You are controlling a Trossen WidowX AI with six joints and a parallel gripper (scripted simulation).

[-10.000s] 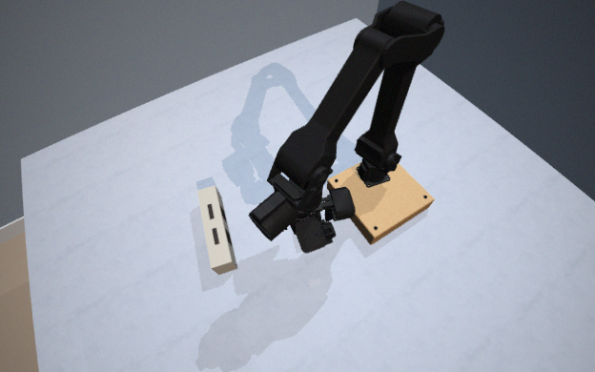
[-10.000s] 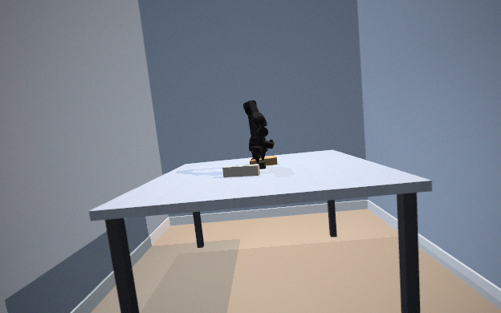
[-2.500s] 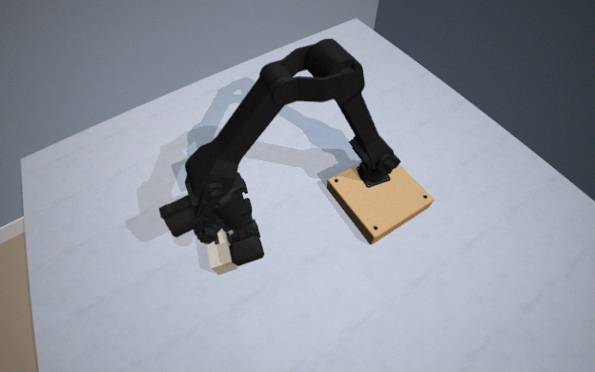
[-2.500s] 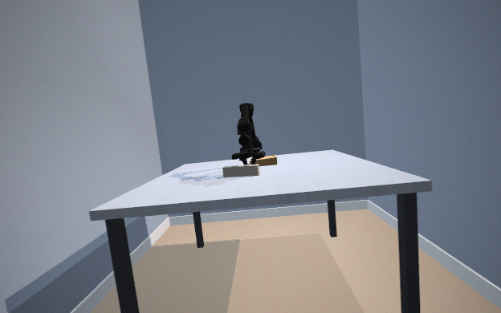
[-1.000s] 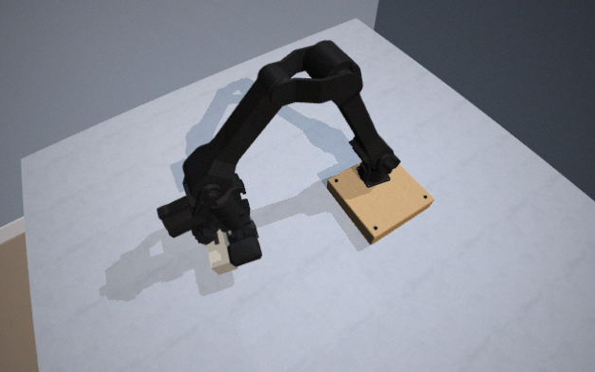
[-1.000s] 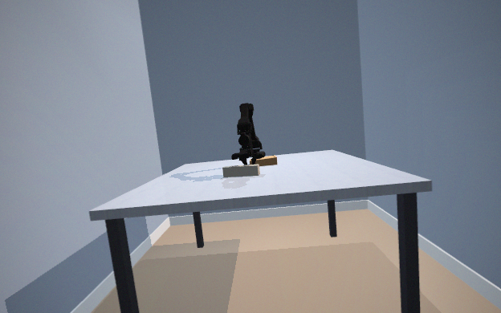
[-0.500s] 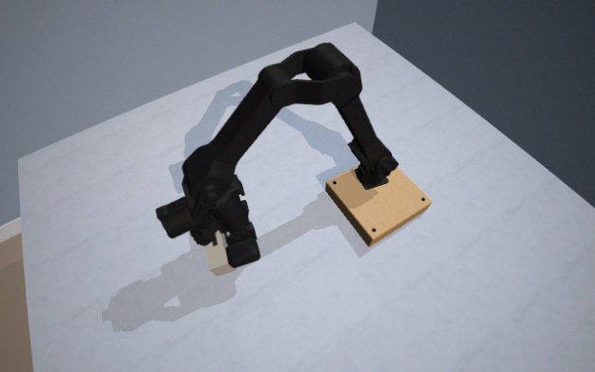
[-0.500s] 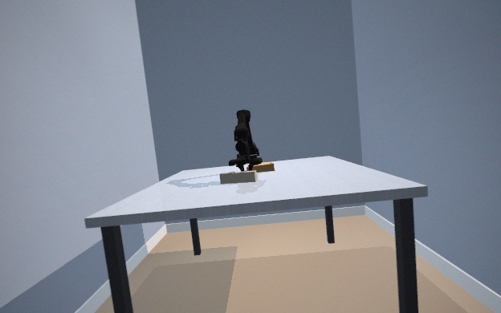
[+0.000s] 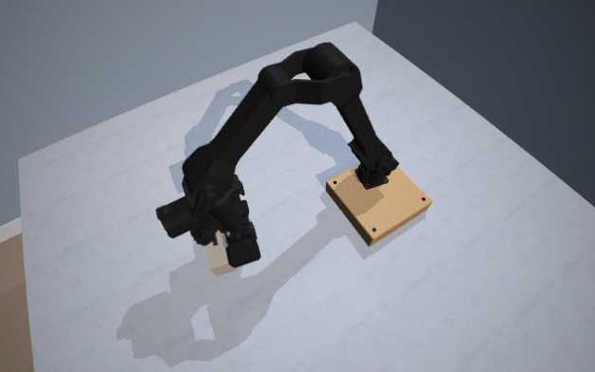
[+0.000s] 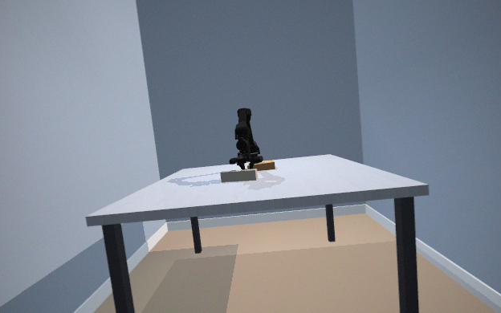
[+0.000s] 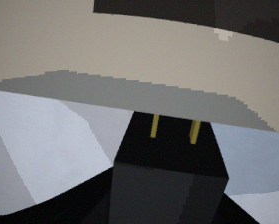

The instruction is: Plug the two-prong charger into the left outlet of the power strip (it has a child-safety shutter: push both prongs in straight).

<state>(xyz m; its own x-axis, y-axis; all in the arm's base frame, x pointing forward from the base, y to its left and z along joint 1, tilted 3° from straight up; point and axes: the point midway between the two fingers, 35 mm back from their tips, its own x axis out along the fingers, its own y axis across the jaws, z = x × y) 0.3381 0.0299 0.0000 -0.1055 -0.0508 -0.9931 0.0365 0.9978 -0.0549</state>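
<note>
Now: the charger 20 mm ahead of my gripper tip and 10 mm above it.
</note>
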